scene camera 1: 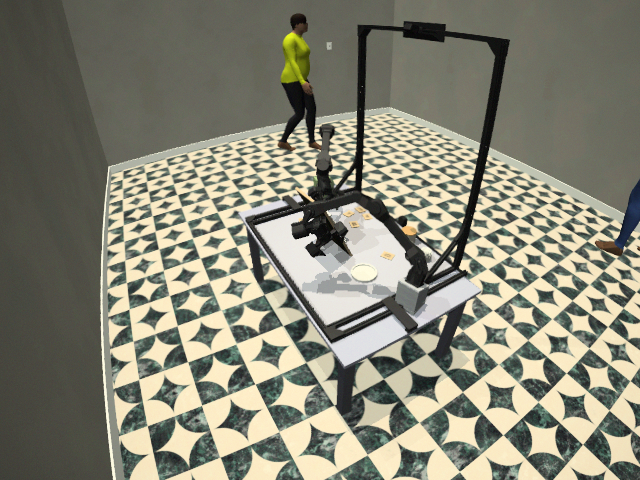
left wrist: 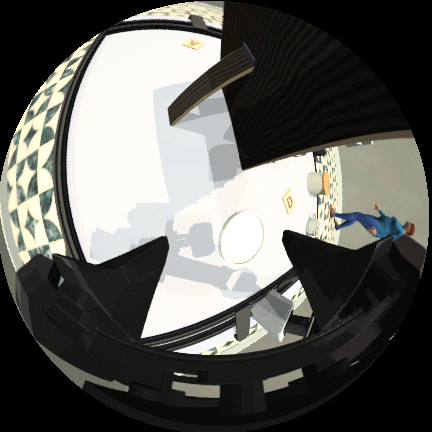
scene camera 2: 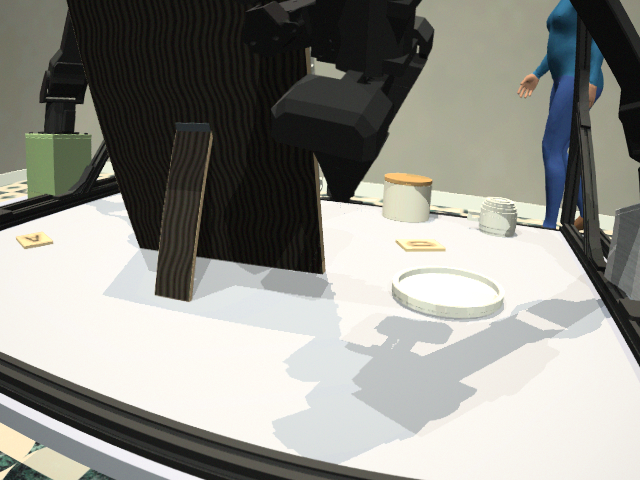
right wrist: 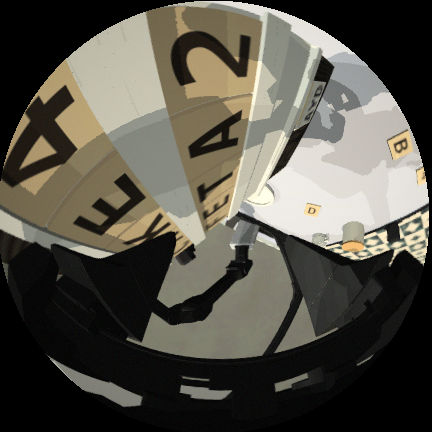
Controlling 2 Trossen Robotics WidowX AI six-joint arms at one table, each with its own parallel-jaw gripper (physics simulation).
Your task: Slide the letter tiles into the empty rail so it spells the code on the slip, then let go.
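Places are measured from the left arm's base along level axes (x ahead, y down, z left), in metres.
Where they show: left gripper, fingertip midpoint: (scene camera 1: 333,248) (left wrist: 226,239) (scene camera 2: 361,164); right gripper, fingertip midpoint: (right wrist: 232,239); left arm's base at its link origin: (scene camera 1: 414,282) (left wrist: 287,322) (right wrist: 241,246); right arm's base at its link origin: (scene camera 2: 58,134).
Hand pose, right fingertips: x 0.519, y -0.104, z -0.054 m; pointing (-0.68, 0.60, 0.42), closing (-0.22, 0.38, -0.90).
Observation:
Each offset is from my right fingertips to the top centre of the thing. "spot": to the spot under its first point.
A dark board (scene camera 1: 306,195) (scene camera 2: 248,206) (left wrist: 325,90) leans on a rear strut (scene camera 2: 183,217) (left wrist: 210,80). The right wrist view shows its front close up: two rails of tiles, an empty rail @[spot: dx +0.093, dy +0.108, dz -0.023 m] (right wrist: 295,65) and a slip @[dx +0.038, dy +0.159, dz -0.048 m] (right wrist: 312,107) reading AYD. On the table lie tile D @[dx -0.257, dy +0.220, dz -0.142 m] (scene camera 1: 387,255) (scene camera 2: 420,244) (left wrist: 289,201) (right wrist: 312,210), tile A @[dx +0.277, dy +0.220, dz -0.067 m] (scene camera 2: 34,239) (left wrist: 193,44), tile B (right wrist: 400,145) and more tiles. My left gripper (scene camera 1: 328,241) (scene camera 2: 341,193) (left wrist: 226,239) is open and empty above the table, behind the board. My right gripper (scene camera 1: 323,195) is open and empty, at the board's front.
A round white plate @[dx -0.253, dy +0.209, dz +0.043 m] (scene camera 1: 363,280) (scene camera 2: 447,310) lies near tile D. A jar with an orange lid @[dx -0.263, dy +0.156, dz -0.318 m] (scene camera 1: 408,232) (scene camera 2: 406,198) (left wrist: 316,184) (right wrist: 353,235) and a ribbed pot @[dx -0.398, dy +0.169, dz -0.254 m] (scene camera 2: 497,217) (right wrist: 320,239) stand near the table edge. A black gantry post (scene camera 1: 360,103) rises beside the table.

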